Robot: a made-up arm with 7 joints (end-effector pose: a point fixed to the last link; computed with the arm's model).
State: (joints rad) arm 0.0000 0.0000 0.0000 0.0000 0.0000 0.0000 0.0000
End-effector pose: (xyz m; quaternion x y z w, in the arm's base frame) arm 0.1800 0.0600 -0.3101 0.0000 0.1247 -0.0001 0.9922
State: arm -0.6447 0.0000 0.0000 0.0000 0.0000 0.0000 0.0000
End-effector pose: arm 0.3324 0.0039 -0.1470 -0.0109 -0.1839 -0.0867 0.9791
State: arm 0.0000 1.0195 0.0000 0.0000 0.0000 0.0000 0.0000
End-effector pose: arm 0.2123 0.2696 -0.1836 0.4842 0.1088 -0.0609 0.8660
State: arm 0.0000 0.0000 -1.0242 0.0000 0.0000 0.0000 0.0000
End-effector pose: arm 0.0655 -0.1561 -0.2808 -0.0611 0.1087 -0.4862 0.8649
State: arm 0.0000 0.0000 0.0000 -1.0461 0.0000 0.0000 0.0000
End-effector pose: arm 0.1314 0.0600 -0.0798 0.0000 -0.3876 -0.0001 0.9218
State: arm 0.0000 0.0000 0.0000 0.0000 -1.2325 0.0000 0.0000
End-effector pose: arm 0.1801 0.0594 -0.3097 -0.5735 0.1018 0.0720 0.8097
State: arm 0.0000 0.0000 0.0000 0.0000 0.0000 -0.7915 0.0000
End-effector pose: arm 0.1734 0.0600 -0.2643 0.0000 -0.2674 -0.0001 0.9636
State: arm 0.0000 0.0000 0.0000 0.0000 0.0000 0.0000 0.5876
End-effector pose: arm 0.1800 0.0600 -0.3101 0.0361 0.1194 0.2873 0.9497
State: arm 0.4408 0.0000 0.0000 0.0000 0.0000 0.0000 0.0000
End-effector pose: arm 0.0287 0.0827 -0.3528 0.0075 0.3302 0.0597 0.9420
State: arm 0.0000 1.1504 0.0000 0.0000 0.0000 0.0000 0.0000
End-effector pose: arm 0.2197 0.2836 -0.1545 0.5398 0.1046 -0.0679 0.8325
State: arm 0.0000 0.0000 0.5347 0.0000 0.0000 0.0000 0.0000
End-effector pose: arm 0.1445 0.1877 -0.3010 0.0330 0.1203 0.2620 0.9570
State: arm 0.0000 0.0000 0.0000 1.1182 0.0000 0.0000 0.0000
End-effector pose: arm -0.0117 0.0600 -0.4704 0.0001 0.6320 -0.0001 0.7750
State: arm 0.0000 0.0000 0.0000 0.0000 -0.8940 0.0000 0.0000
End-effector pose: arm 0.1800 0.0595 -0.3098 -0.4289 0.1125 0.0538 0.8947
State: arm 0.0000 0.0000 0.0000 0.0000 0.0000 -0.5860 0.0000
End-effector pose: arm 0.1786 0.0600 -0.2755 0.0000 -0.1672 -0.0001 0.9859
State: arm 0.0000 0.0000 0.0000 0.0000 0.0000 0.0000 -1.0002
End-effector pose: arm 0.1800 0.0600 -0.3101 -0.0598 0.1094 -0.4758 0.8706
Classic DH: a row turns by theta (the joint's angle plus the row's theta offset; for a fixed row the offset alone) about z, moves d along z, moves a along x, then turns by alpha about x. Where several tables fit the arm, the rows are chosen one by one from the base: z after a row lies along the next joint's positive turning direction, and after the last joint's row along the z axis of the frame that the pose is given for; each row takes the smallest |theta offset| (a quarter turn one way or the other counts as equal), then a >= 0, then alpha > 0; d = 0 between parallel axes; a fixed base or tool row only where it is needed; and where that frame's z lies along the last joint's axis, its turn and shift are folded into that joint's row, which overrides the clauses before.
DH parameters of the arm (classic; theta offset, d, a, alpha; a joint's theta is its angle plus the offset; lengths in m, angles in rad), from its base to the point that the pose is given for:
base (fixed): -0.071 0 0 -1.3004
joint 1: -1.3111 0.0453 -0.0163 -1.5708
joint 2: 1.2915 -0.0002 -0.009 1.5708
joint 3: 1.5708 -0.2374 0.0162 -1.5708
joint 4: 1.5708 0.003 0.0147 1.5708
joint 5: 0 0.1752 0.0004 -1.5708
joint 6: -1.5708 0 0.0599 1.5708
joint 7: 0 -0.0002 0 0

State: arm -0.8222 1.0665 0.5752 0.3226 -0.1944 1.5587 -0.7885
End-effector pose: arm 0.2553 0.3623 -0.0026 -0.1884 0.3456 0.0362 0.9186
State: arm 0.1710 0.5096 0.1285 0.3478 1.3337 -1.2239 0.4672
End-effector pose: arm 0.0669 0.1912 -0.3338 0.5015 -0.1735 -0.3990 0.7478
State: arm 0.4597 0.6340 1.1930 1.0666 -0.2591 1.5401 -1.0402
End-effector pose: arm -0.2244 0.3247 -0.2469 -0.7236 0.4084 0.3828 0.4038
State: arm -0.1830 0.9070 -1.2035 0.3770 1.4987 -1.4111 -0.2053
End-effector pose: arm -0.0021 0.1812 -0.3431 0.2040 -0.1189 -0.9715 0.0193
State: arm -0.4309 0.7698 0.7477 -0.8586 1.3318 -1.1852 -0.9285
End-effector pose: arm 0.1606 0.1435 0.0058 0.9983 -0.0061 -0.0456 0.0343
